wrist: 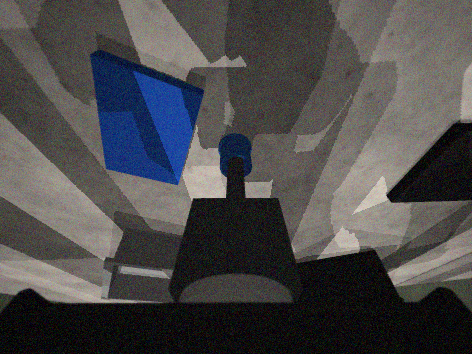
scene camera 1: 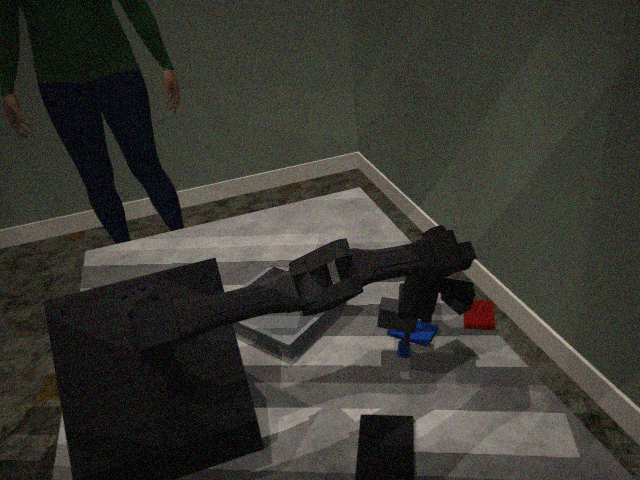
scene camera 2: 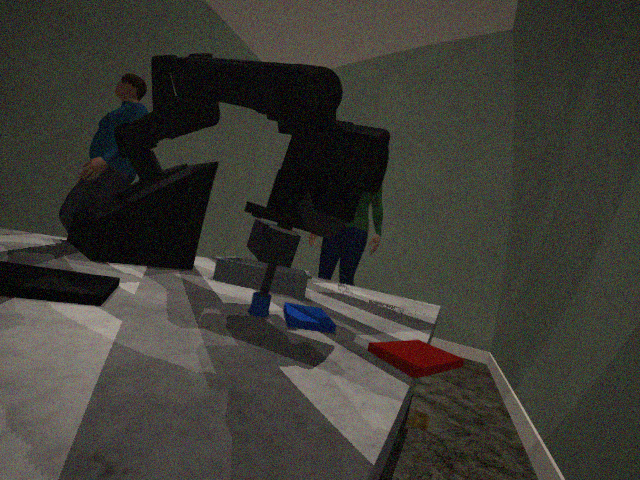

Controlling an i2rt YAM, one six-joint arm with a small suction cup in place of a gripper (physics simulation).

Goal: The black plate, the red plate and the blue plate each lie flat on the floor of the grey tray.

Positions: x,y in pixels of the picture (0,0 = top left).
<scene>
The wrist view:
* my suction cup: 231,145
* blue plate: 147,118, on the table
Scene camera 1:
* my suction cup: 404,352
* red plate: 481,315, on the table
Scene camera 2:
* my suction cup: 260,305
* blue plate: 297,316
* red plate: 418,359
</scene>
